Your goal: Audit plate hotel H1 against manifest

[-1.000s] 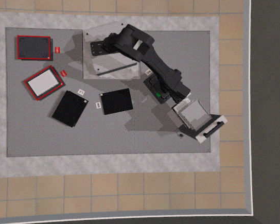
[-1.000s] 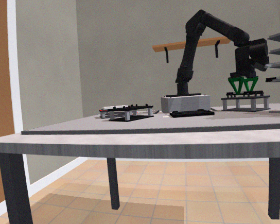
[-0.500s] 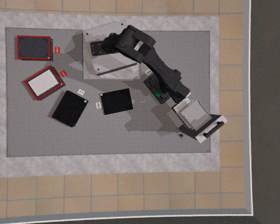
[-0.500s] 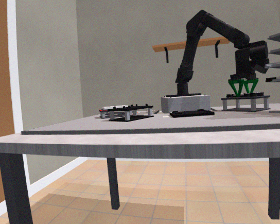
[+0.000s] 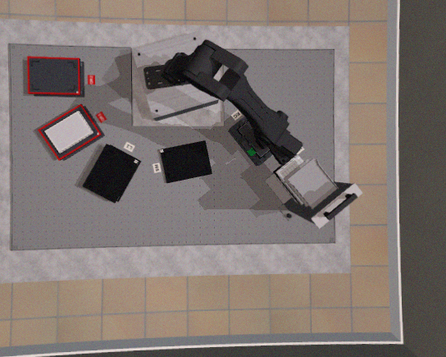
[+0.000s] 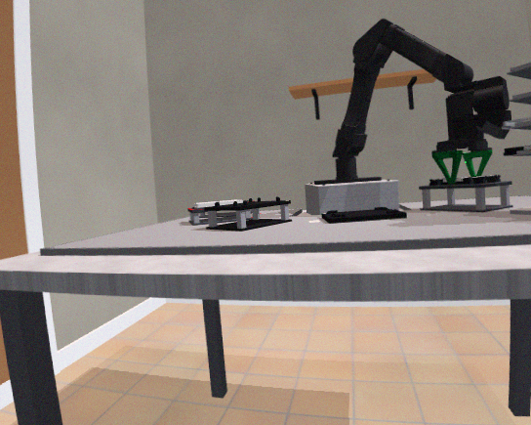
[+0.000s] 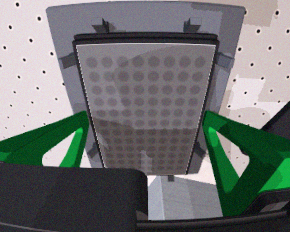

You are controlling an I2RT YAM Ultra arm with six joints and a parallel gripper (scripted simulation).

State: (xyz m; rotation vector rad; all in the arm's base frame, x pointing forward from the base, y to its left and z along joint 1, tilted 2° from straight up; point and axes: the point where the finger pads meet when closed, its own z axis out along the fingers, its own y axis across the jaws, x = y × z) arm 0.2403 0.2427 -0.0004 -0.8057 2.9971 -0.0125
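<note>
Now: the regrip nest RG 10 mm below my hand. From my hand the other things lie so: recovery nest N6: 50 mm ahead, 260 mm to the right, 60 mm below; H1 tag: 60 mm ahead, 150 mm to the left, 70 mm below; landing nest L1: 50 mm ahead, 510 mm to the right, 20 mm below.
</note>
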